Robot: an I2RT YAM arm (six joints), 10 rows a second.
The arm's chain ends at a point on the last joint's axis. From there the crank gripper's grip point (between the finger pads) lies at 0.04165 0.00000 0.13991 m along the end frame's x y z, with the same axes.
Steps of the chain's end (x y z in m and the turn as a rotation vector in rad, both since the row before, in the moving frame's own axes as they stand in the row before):
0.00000 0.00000 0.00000 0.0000 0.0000 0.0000
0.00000 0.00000 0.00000 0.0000 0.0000 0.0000
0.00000 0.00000 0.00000 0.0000 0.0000 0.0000
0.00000 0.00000 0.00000 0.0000 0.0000 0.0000
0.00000 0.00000 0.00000 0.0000 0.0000 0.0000
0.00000 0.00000 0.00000 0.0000 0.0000 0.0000
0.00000 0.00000 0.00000 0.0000 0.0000 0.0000
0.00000 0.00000 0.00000 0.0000 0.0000 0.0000
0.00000 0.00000 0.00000 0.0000 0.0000 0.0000
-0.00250 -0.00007 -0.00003 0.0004 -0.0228 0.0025
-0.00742 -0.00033 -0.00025 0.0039 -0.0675 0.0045
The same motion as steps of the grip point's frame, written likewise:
0.00000 0.00000 0.00000 0.0000 0.0000 0.0000
0.00000 0.00000 0.00000 0.0000 0.0000 0.0000
0.00000 0.00000 0.00000 0.0000 0.0000 0.0000
0.00000 0.00000 0.00000 0.0000 0.0000 0.0000
0.00000 0.00000 0.00000 0.0000 0.0000 0.0000
0.00000 0.00000 0.00000 0.0000 0.0000 0.0000
0.00000 0.00000 0.00000 0.0000 0.0000 0.0000
0.00000 0.00000 0.00000 0.0000 0.0000 0.0000
0.00000 0.00000 0.00000 0.0000 0.0000 0.0000
-0.00570 -0.00003 0.00088 0.0004 -0.0228 0.0025
-0.01695 -0.00071 0.00224 0.0039 -0.0675 0.0045

